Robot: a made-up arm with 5 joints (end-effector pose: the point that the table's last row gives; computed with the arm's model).
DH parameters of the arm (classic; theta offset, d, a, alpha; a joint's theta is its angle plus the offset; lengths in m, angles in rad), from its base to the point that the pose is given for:
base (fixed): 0.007 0 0.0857 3.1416
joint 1: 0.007 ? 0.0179 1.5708
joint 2: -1.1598 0 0.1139 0
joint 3: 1.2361 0 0.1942 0
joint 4: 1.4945 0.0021 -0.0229 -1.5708
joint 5: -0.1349 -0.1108 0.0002 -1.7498
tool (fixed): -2.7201 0.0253 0 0
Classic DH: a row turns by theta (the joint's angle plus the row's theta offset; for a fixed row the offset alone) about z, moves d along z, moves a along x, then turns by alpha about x.
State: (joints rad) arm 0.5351 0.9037 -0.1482 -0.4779 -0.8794
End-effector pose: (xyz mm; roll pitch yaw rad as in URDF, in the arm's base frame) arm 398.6 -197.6 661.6 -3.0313 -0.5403 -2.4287
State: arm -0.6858 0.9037 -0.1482 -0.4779 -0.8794
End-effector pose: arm 379.1 226.6 661.6 -3.0313 -0.5403 -1.2078
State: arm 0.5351 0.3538 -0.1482 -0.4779 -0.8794
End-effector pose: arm 419.0 -209.6 867.1 -2.4857 -0.3009 -2.6578
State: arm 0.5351 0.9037 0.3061 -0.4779 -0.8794
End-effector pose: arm 312.0 -146.2 572.9 2.7149 -0.6207 -2.1289
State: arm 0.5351 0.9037 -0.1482 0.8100 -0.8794
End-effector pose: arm 304.8 -141.9 576.3 1.7717 -0.4168 -1.6311
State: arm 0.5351 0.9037 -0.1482 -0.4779 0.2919
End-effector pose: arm 398.6 -211.1 685.6 -0.8724 -1.4160 2.1302
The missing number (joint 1, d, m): -0.8063
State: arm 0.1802 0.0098 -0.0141 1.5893 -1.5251
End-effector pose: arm 337.0 -40.6 781.0 1.7512 -0.4167 -1.9137
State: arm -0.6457 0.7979 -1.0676 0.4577 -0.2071
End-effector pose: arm 442.7 242.9 876.5 -2.5049 -1.1101 -1.4937
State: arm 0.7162 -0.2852 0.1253 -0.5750 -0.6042
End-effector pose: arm 306.8 -213.3 1017.3 -1.9602 -0.1952 -3.1080
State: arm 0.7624 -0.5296 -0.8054 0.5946 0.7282
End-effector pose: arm 162.8 -98.8 1209.1 -0.9826 -0.3225 1.8851
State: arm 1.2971 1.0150 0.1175 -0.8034 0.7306
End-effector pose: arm 154.4 -312.9 638.6 0.1198 -1.0834 0.5409
